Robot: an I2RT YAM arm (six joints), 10 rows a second.
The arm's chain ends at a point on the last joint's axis. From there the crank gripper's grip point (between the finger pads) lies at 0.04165 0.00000 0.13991 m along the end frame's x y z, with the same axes.
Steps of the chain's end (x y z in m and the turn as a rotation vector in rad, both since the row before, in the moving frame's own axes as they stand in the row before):
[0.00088, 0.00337, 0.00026, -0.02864, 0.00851, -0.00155]
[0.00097, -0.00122, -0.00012, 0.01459, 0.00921, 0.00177]
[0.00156, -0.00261, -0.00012, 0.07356, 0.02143, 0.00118]
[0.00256, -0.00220, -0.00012, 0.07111, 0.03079, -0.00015]
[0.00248, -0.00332, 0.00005, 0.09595, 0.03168, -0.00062]
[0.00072, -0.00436, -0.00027, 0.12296, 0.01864, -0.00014]
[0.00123, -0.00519, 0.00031, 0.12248, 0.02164, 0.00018]
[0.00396, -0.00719, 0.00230, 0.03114, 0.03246, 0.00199]
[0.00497, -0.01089, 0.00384, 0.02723, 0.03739, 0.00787]
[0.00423, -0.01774, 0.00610, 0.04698, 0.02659, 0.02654]
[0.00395, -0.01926, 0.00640, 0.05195, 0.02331, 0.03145]
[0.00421, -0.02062, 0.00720, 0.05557, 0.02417, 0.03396]
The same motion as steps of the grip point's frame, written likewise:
[0.00207, 0.00731, -0.00016, -0.02864, 0.00851, -0.00155]
[0.00226, -0.00318, -0.00052, 0.01459, 0.00921, 0.00177]
[0.00455, -0.01281, -0.00142, 0.07356, 0.02143, 0.00118]
[0.00684, -0.01210, -0.00182, 0.07111, 0.03079, -0.00015]
[0.00688, -0.01669, -0.00198, 0.09595, 0.03168, -0.00062]
[0.00331, -0.02148, -0.00213, 0.12296, 0.01864, -0.00014]
[0.00424, -0.02222, -0.00167, 0.12248, 0.02164, 0.00018]
[0.00848, -0.01144, 0.00081, 0.03114, 0.03246, 0.00199]
[0.01018, -0.01433, 0.00214, 0.02723, 0.03739, 0.00787]
[0.00801, -0.02313, 0.00482, 0.04698, 0.02659, 0.02654]
[0.00729, -0.02514, 0.00524, 0.05195, 0.02331, 0.03145]
[0.00768, -0.02689, 0.00598, 0.05557, 0.02417, 0.03396]

